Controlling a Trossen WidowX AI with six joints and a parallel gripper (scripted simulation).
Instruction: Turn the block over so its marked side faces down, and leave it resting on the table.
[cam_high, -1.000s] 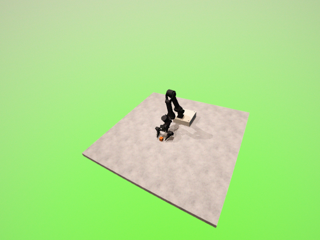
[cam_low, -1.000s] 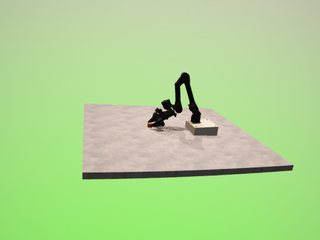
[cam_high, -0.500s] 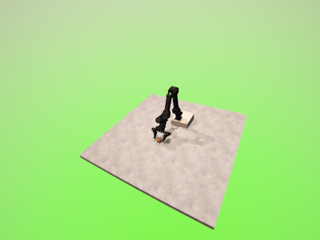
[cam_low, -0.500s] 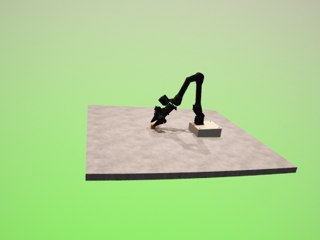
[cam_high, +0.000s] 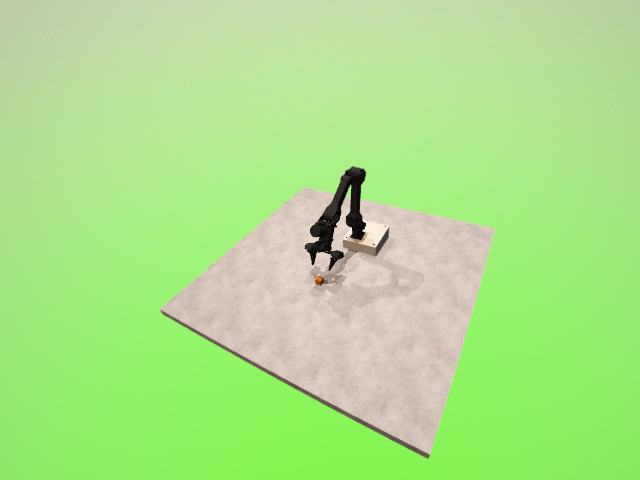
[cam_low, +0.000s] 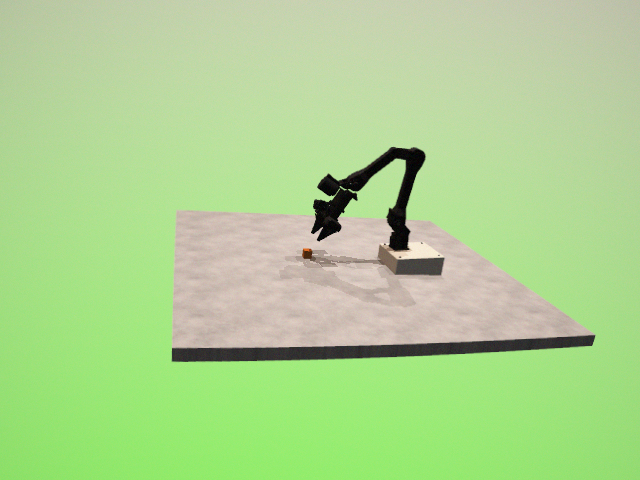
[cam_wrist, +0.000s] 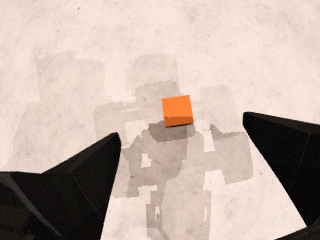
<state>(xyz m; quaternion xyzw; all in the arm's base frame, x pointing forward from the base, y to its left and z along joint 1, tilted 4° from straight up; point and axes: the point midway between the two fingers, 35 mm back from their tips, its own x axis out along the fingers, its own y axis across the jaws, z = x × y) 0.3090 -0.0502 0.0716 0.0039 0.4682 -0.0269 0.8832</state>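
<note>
Right now the orange block is 70 mm below my gripper tip and 10 mm ahead of it.
</note>
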